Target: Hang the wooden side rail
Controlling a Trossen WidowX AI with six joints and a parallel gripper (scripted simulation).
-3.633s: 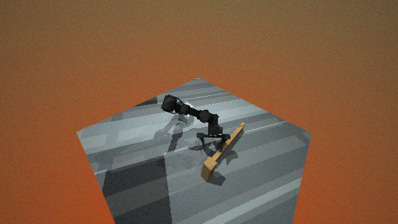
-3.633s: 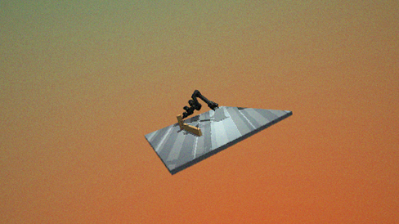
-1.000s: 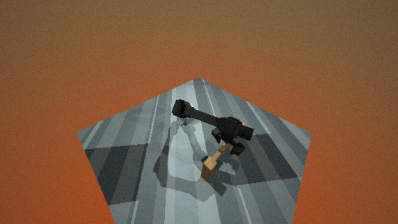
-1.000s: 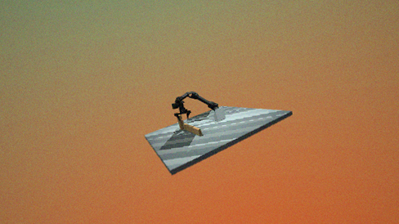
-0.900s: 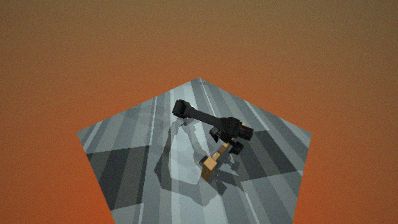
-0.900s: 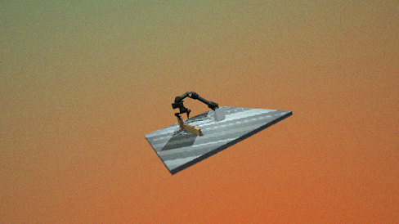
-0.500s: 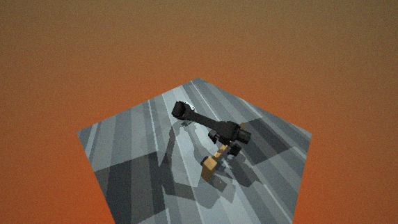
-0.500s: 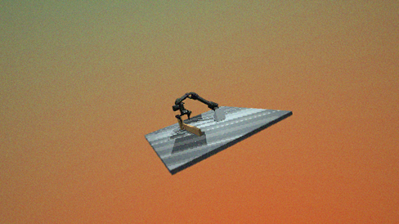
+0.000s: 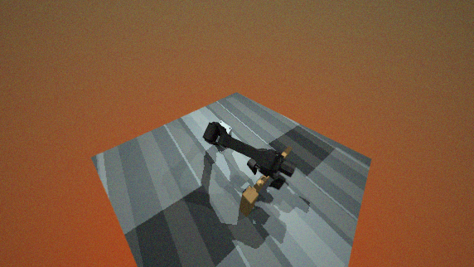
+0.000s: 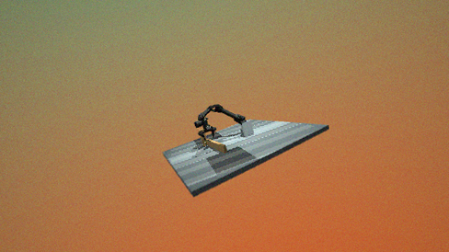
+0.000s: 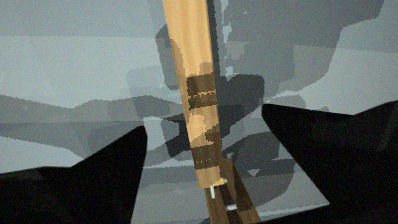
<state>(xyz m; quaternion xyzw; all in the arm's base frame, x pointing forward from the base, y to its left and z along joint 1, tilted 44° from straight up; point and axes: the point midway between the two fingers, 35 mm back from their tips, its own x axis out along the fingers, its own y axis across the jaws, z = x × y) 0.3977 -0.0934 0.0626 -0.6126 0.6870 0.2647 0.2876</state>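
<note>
Right now the headboard post is 10 mm ahead of my gripper tip and 140 mm to the right of it.
</note>
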